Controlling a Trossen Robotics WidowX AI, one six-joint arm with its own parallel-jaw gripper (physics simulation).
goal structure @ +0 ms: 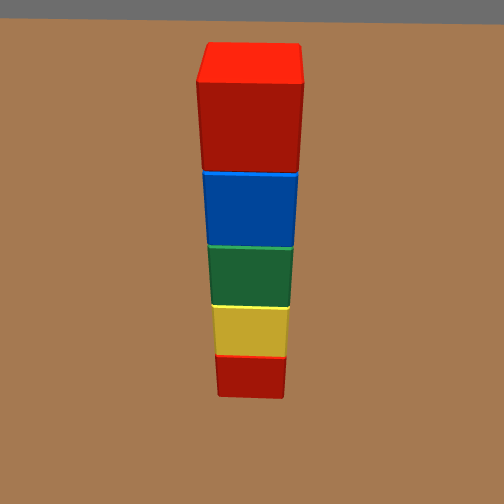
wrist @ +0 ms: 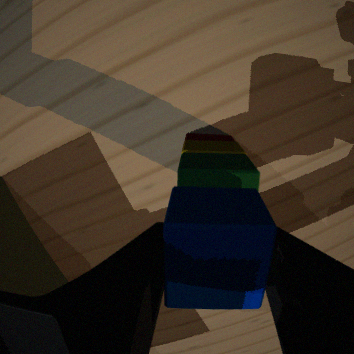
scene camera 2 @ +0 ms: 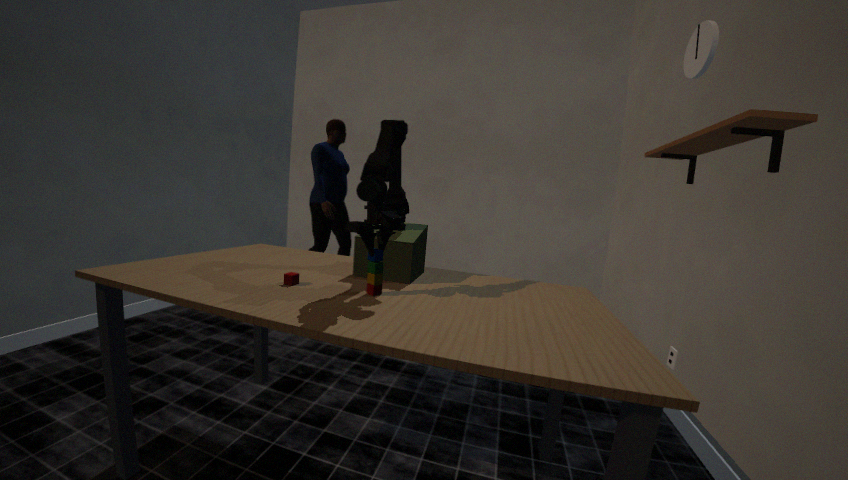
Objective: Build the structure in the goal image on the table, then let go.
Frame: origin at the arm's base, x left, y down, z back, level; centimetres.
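Seen in the pictures: gripper, fingertip midpoint: (wrist: 214,234) (scene camera 2: 376,255).
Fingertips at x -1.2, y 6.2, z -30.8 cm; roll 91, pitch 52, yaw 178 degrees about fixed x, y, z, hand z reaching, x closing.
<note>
Pixels of each thing's top centre, then the offset from my fingertips to it. Level surfaces: height alone.
- table, surface height: dy +11.7 cm
- yellow block, top centre: (wrist: 212,182) (scene camera 2: 375,272) dx +0.2, dy +5.1, dz -0.4 cm
- green block, top centre: (wrist: 217,208) (scene camera 2: 376,261) dx +0.1, dy +1.8, dz -0.3 cm
- blue block, top centre: (wrist: 217,272) (scene camera 2: 375,249) dx -0.3, dy -1.8, dz +0.2 cm
A red block (scene camera 2: 373,289) (wrist: 209,137) stands on the table (scene camera 2: 505,327) at the bottom of an upright stack. A yellow block (scene camera 2: 374,278) (wrist: 212,146) lies on it, and a green block (scene camera 2: 374,267) (wrist: 218,170) lies on the yellow one. A blue block (scene camera 2: 374,255) (wrist: 218,250) is at the top, directly over the green block; whether the two touch is hard to tell. My gripper (scene camera 2: 375,252) (wrist: 214,234) is shut on the blue block, one finger on each side. Another red block (scene camera 2: 290,278) lies apart on the table, left of the stack in the scene view.
A large green box (scene camera 2: 398,258) (wrist: 25,250) stands on the table behind the stack in the scene view, close to the arm; its edge shows at the left of the wrist view. A person (scene camera 2: 330,184) stands beyond the table. A wall shelf (scene camera 2: 737,132) hangs at the right.
</note>
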